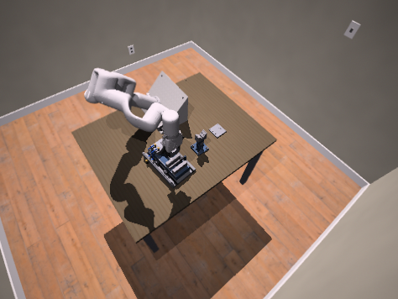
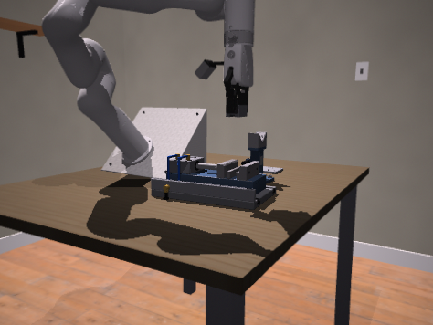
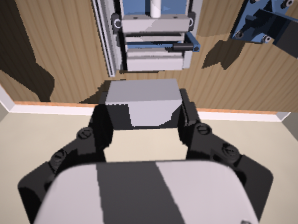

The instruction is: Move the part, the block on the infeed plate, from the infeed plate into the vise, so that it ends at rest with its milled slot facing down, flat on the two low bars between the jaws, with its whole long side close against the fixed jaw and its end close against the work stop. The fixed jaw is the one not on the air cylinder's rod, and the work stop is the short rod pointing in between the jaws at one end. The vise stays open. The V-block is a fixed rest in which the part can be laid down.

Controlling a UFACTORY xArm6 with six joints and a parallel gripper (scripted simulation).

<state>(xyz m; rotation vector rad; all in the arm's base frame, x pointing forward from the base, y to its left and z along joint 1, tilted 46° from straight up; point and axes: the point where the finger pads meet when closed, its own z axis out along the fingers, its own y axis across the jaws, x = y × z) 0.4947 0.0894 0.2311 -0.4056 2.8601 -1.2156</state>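
My gripper is now 20 mm above the part. The rest, counted from my hand: moving jaw: 30 mm behind, 10 mm to the left, 170 mm below; then fixed jaw: 30 mm ahead, 20 mm to the left, 170 mm below; then work stop: 10 mm behind, 60 mm to the left, 160 mm below.
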